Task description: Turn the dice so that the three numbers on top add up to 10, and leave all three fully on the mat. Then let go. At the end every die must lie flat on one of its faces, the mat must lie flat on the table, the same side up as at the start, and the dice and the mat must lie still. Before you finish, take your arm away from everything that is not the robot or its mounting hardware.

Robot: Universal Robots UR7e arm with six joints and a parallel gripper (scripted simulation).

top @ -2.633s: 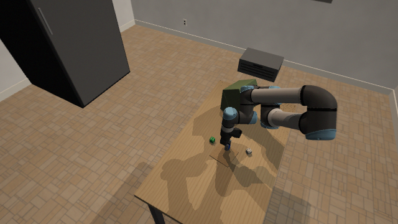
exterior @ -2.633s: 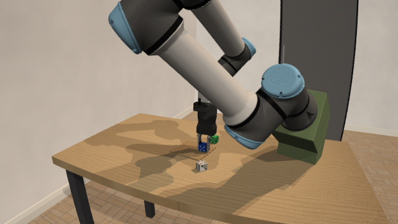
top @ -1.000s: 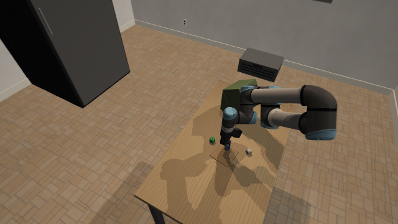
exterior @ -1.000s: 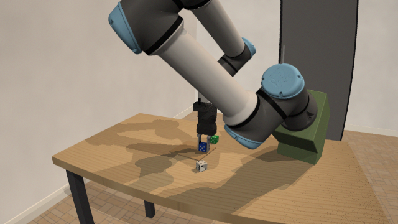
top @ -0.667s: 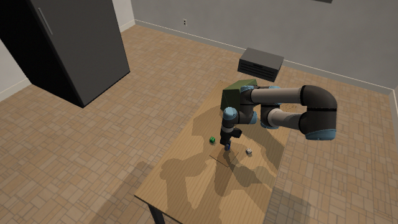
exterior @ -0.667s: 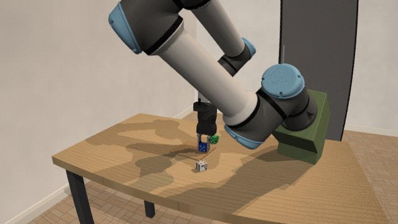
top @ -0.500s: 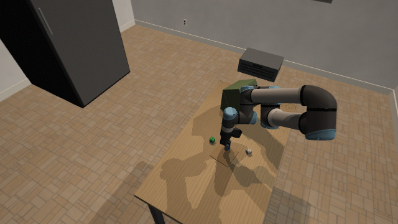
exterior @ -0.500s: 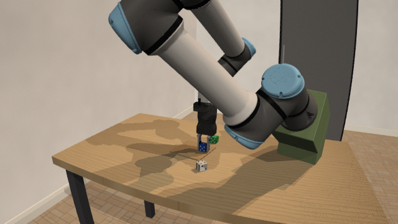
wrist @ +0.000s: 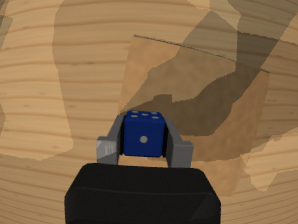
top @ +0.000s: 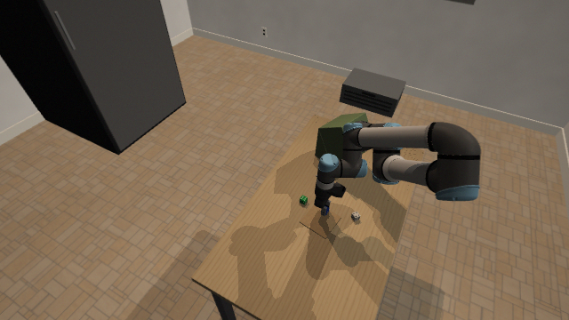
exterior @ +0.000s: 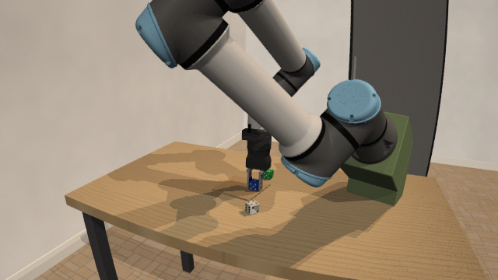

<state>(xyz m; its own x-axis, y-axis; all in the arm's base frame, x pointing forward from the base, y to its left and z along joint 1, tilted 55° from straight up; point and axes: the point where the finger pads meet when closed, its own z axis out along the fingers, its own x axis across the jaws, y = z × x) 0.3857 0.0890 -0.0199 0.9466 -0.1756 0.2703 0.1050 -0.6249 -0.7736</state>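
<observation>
My gripper is now right at the blue die. The rest, counted from my hand: tan mat (5 cm ahead, 2 cm below, 1 cm to the left); then green die (12 cm to the right, 1 cm below, 1 cm ahead); then white die (13 cm to the left, 6 cm behind, 1 cm below).
</observation>
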